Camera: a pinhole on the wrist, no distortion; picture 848 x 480 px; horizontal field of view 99.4 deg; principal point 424.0 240.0 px. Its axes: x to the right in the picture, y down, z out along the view. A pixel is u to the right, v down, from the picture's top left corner.
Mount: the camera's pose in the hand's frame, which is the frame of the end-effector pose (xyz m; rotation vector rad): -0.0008 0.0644 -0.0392 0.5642 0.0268 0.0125
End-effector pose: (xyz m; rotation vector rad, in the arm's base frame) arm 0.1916 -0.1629 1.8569 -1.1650 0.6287 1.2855
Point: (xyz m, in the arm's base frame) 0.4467 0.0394 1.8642
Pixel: 563 26
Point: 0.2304 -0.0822 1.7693
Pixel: 803 134
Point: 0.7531 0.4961 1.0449
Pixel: outside the picture
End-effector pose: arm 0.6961 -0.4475 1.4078 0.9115 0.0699 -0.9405
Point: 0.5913 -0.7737 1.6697
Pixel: 451 411
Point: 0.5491 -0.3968 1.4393
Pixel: 31 25
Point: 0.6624 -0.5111 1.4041
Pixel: 477 130
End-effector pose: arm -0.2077 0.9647 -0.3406 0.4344 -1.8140 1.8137
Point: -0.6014 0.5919 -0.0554
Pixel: 748 379
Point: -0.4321 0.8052 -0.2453
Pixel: 774 419
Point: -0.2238 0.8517 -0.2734
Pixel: 481 214
